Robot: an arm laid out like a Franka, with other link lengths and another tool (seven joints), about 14 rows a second.
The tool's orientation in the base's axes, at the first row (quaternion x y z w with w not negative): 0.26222 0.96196 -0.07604 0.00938
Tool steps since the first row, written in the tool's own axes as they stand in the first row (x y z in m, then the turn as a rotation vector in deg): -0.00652 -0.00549 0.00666 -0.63 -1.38 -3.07; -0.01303 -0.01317 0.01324 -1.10 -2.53 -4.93; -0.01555 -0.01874 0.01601 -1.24 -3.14 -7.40; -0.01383 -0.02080 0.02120 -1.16 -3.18 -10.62
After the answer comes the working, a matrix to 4 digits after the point.
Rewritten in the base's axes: 0.00270 -0.00896 -0.00543 -0.09 -1.03 3.27; 0.00428 -0.01976 -0.01047 -0.22 -1.96 5.29; 0.00358 -0.02619 -0.01227 -0.36 -2.18 7.83; 0.00094 -0.02786 -0.01721 -0.38 -1.68 11.01
The tool's axes in the first row as the columns of a matrix, in the base's axes (rounded; the answer above uses it unrounded):
-0.8623 0.5059 -0.0218
0.5031 0.8509 -0.1512
-0.0579 -0.1414 -0.9883

